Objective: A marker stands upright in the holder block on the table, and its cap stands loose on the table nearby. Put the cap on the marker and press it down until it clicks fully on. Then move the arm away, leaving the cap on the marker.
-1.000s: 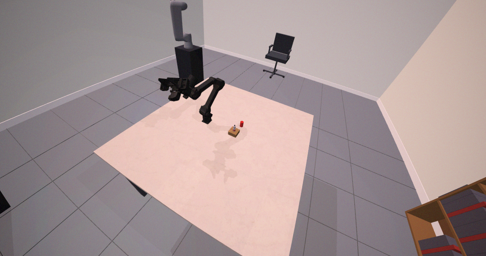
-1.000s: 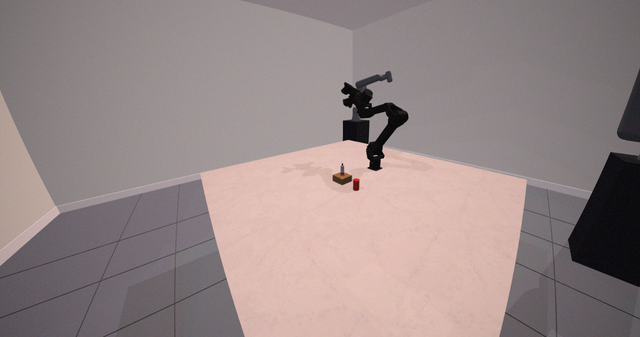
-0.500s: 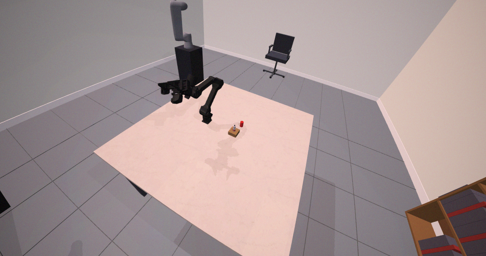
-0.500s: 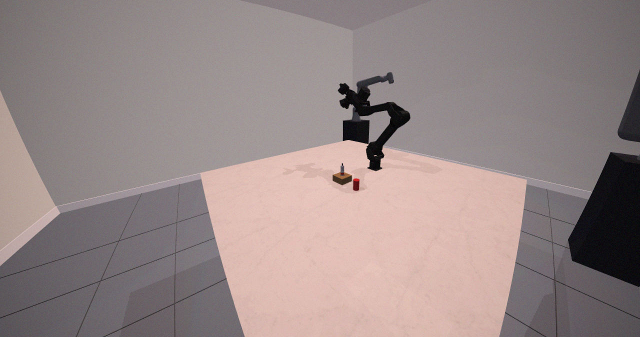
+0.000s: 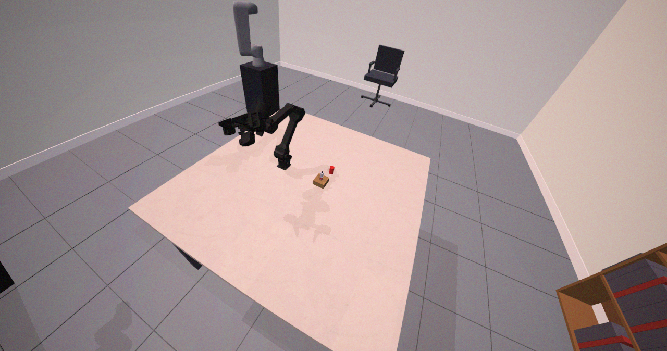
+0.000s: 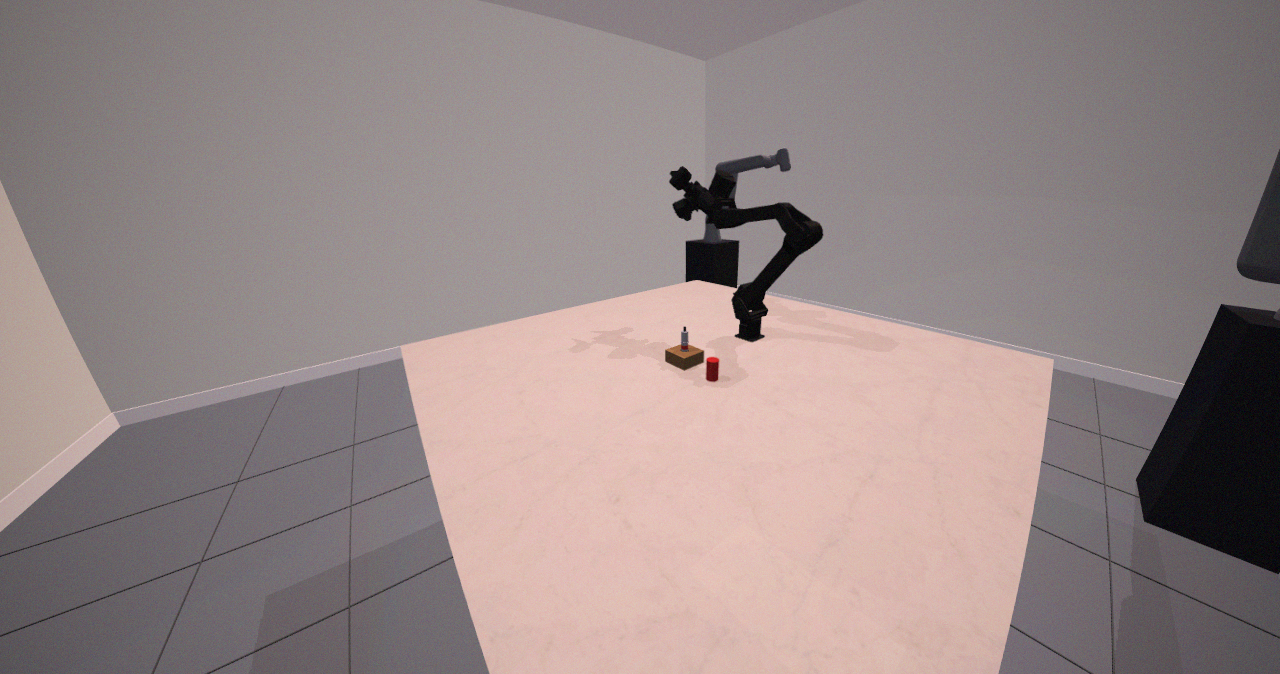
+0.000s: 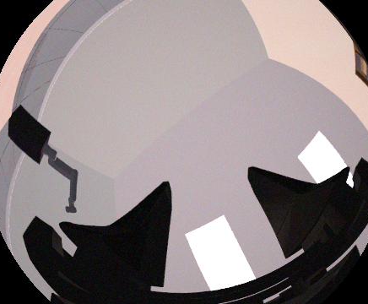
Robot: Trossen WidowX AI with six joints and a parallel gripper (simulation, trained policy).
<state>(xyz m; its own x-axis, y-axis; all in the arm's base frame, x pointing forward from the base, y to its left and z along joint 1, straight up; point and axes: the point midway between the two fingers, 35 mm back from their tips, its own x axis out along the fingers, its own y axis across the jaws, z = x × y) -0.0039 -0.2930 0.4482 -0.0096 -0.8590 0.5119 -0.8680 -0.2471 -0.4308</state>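
Now: gripper tip 28 cm short of the red cap, 42 cm to the right of it and 44 cm above it. From my gripper tip the other things lie so: brown holder block: 27 cm ahead, 32 cm to the left, 45 cm below.
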